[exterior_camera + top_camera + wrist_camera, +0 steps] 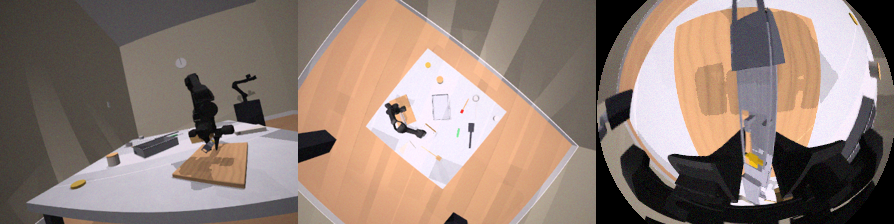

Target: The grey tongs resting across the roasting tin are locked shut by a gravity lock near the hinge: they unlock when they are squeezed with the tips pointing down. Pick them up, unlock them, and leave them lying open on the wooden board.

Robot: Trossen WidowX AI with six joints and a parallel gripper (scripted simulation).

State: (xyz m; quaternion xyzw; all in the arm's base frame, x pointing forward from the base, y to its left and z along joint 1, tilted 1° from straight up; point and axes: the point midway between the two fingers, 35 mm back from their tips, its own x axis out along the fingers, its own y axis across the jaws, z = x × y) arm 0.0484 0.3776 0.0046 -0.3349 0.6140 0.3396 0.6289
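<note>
Right now my gripper tip is 1 cm past the yellow lock piece and 4 cm below it. Round my gripper tip: roasting tin 32 cm ahead, 36 cm to the right, 2 cm below; then white slab 35 cm behind, 32 cm to the right, 3 cm below; then wooden board 4 cm below.
</note>
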